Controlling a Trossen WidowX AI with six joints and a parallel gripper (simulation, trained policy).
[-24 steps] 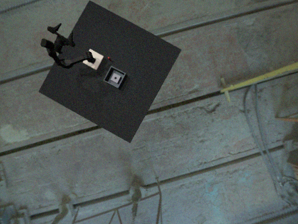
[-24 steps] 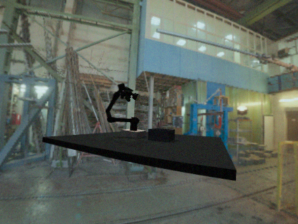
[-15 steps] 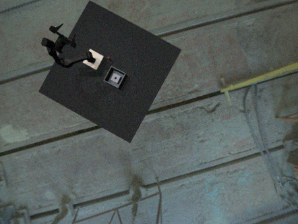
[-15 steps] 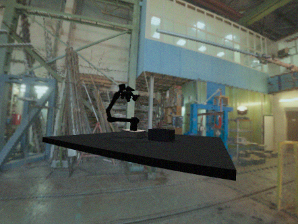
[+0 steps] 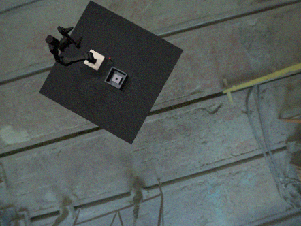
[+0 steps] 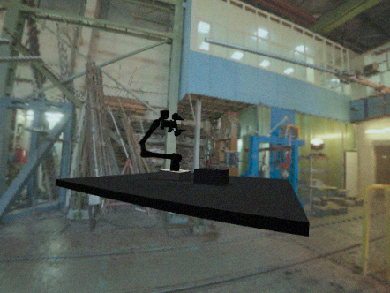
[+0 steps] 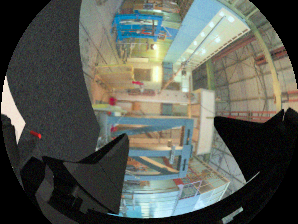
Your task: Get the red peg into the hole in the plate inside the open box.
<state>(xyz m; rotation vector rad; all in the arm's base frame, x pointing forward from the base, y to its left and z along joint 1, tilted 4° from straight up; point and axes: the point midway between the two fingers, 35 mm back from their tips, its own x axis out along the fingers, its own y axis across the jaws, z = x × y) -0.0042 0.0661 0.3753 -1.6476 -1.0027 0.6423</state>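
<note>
Now: gripper tip 14 cm short of the red peg, 2 cm to the right of it and 40 cm above it. Round my gripper tip: dark box (30 cm ahead, 16 cm to the right, 42 cm below); then pale plate (30 cm ahead, 16 cm to the right, 40 cm below).
</note>
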